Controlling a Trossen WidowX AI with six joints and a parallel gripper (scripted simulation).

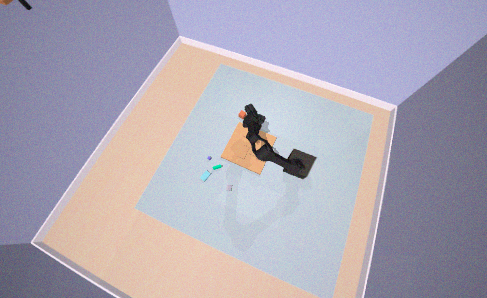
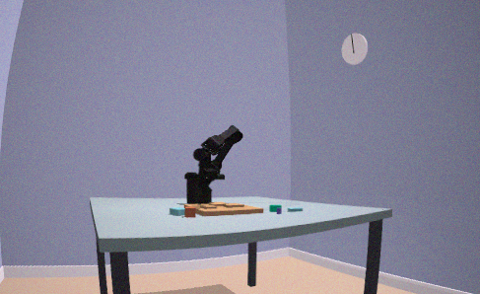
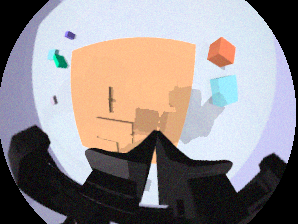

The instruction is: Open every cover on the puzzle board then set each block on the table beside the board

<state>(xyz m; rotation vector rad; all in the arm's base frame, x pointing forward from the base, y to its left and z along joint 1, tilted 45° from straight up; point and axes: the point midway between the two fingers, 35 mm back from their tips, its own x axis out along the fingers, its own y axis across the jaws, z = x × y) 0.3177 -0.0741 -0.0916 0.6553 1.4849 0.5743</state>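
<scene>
The orange block lies 150 mm ahead of my gripper tip, 130 mm to the right of it and 60 mm below it. Round my gripper tip: small purple block: 230 mm ahead, 270 mm to the left, 70 mm below; then green block: 160 mm ahead, 300 mm to the left, 70 mm below; then grey block: 30 mm ahead, 400 mm to the left, 80 mm below.
</scene>
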